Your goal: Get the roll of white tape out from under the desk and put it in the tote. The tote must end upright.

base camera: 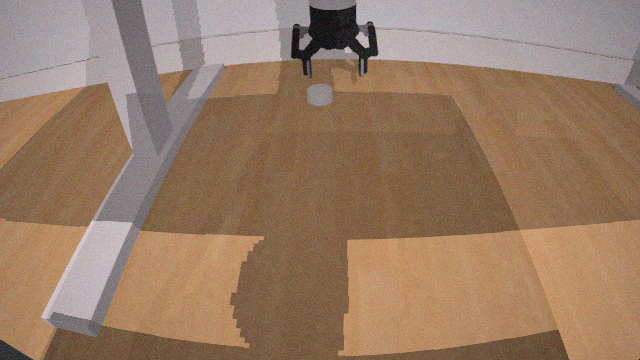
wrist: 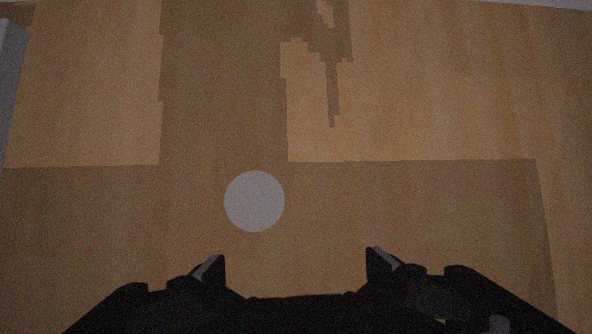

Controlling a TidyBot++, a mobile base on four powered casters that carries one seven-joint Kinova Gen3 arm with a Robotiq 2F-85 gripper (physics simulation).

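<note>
The roll of white tape lies flat on the shaded floor. In the base camera view it shows just below the fingertips, a little left of the midpoint between them. In the wrist view it shows beyond the fingertips, left of the midpoint between them. My gripper is open and empty, points down and hangs above the floor. The tote does not show in either view.
A light grey desk leg rises from a long floor foot at the left in the base camera view. The foot also shows at the wrist view's left edge. Another foot shows at the far right. A pale wall stands behind.
</note>
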